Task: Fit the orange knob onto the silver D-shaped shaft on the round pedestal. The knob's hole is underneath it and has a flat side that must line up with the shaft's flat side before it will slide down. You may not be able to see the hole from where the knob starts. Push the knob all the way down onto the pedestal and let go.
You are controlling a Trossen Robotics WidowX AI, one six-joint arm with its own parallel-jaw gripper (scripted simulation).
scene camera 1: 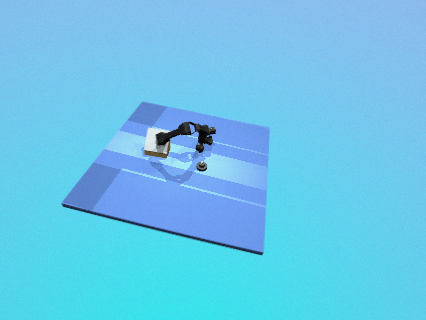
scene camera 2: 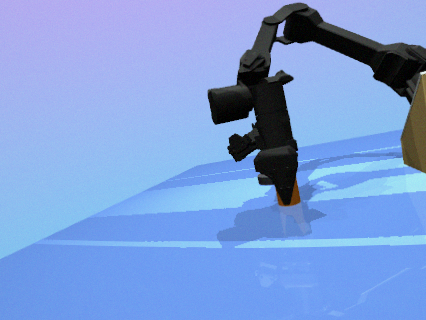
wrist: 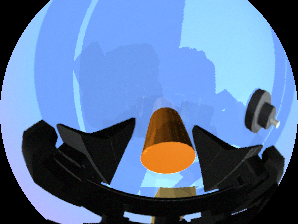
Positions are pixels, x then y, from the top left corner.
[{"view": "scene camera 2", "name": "my gripper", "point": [288, 197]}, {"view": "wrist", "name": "my gripper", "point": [165, 125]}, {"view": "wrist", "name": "orange knob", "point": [167, 149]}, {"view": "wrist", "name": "silver shaft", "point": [260, 113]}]
